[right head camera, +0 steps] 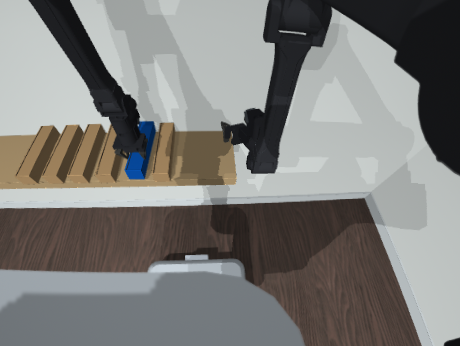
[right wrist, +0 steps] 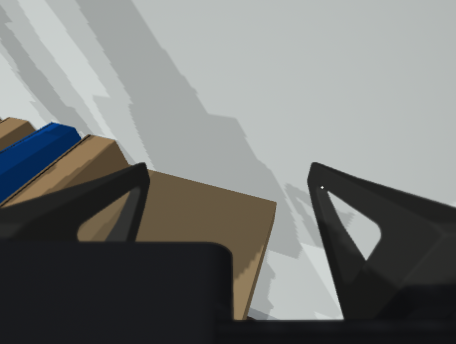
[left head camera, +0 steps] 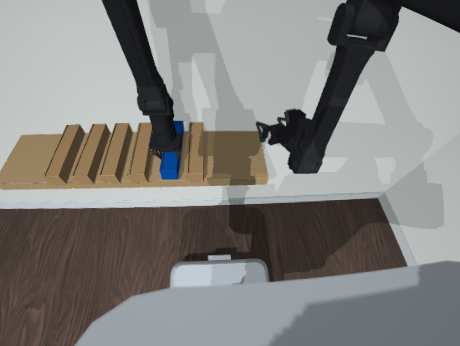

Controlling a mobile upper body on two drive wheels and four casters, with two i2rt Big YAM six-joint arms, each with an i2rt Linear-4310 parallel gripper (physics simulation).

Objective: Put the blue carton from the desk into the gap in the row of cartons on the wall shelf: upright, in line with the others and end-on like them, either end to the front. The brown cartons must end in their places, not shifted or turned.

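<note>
The blue carton (left head camera: pixel 170 166) (right head camera: pixel 135 167) (right wrist: pixel 40 146) is upright and end-on in the row, between a brown carton (left head camera: pixel 140 162) (right head camera: pixel 106 165) on its left and the end brown carton (left head camera: pixel 196 150) (right head camera: pixel 164 150) (right wrist: pixel 92 152) on its right. Its front end is roughly in line with theirs; whether it rests on the wall shelf (left head camera: pixel 240 167) (right head camera: pixel 210 172) (right wrist: pixel 200 210) cannot be told. My left gripper (left head camera: pixel 166 151) (right head camera: pixel 133 151) is shut on the blue carton from above and hides its middle. My right gripper (left head camera: pixel 269 126) (right head camera: pixel 226 131) (right wrist: pixel 228 171) is open and empty by the shelf's right end.
Three more brown cartons stand further left, the outermost one (left head camera: pixel 65 152) (right head camera: pixel 37 152) near the shelf's left part. The pale wall (left head camera: pixel 280 65) (right head camera: pixel 200 65) (right wrist: pixel 300 100) is behind the shelf. A dark wood floor (left head camera: pixel 125 240) (right head camera: pixel 125 235) lies below.
</note>
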